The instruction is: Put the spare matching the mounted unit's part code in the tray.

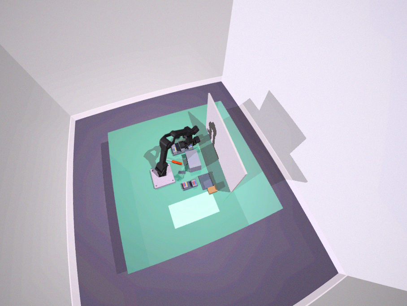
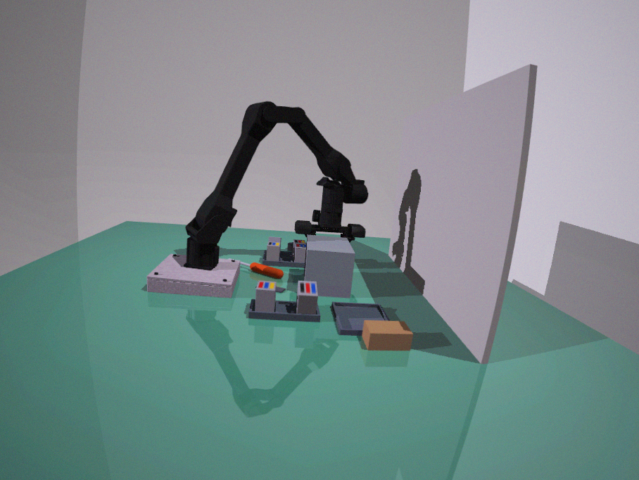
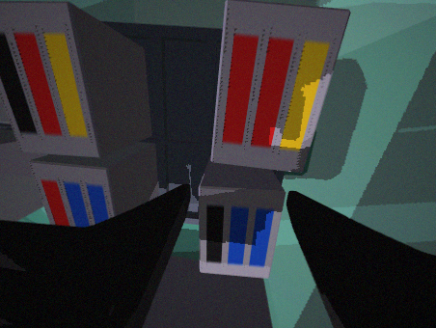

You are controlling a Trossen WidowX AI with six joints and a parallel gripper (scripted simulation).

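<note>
Right now the brown box is 45 cm to the right of my gripper tip and 9 cm ahead of it. The rest, counted from my gripper tip: white panel 23 cm ahead, 21 cm above, 16 cm to the right; then spare 2 cm above.
</note>
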